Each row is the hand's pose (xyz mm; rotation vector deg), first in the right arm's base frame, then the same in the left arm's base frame.
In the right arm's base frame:
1: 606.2 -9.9 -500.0 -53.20 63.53 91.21
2: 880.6 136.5 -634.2 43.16 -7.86 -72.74
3: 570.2 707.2 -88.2 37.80 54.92 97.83
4: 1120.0 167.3 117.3 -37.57 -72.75 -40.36
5: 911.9 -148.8 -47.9 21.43 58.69 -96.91
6: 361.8 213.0 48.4 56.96 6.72 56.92
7: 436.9 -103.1 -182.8 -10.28 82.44 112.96
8: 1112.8 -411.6 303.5 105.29 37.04 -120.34
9: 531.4 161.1 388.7 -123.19 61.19 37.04
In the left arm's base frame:
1: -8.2 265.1 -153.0 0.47 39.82 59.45
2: 312.4 197.7 -239.1 79.45 -5.15 -125.52
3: 341.6 393.8 586.0 70.77 -2.26 67.42
4: 251.6 -353.5 322.6 -35.38 -37.71 -102.62
5: -51.3 -254.4 60.1 84.62 85.68 -115.41
6: -180.9 258.6 463.7 81.94 -40.01 12.09
7: -281.6 184.1 85.1 34.38 32.33 87.75
8: -216.8 -699.3 146.9 -101.59 -21.67 85.53
9: -215.3 -64.9 667.3 -55.55 78.69 23.53

